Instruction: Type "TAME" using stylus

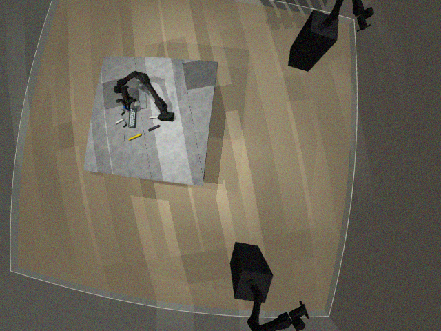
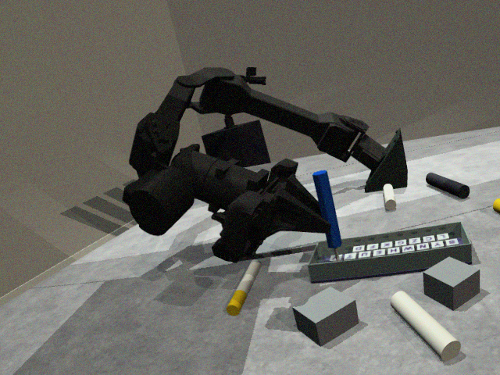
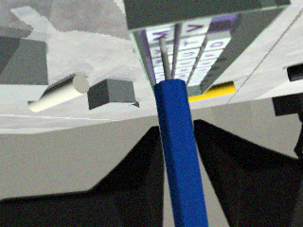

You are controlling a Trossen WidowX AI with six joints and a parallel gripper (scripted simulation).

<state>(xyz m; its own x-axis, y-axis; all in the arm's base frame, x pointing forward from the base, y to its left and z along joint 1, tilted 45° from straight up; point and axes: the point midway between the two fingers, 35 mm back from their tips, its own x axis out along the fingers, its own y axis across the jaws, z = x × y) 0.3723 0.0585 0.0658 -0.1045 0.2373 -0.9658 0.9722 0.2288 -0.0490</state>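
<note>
Now: the green keyboard tray 30 mm behind my gripper tip, 60 mm to the left of it and 50 mm below it. Round my gripper tip: yellow-tipped marker (60 mm ahead, 110 mm to the right, 60 mm below); then blue stylus (10 mm below); then thin grey tip (50 mm below).
</note>
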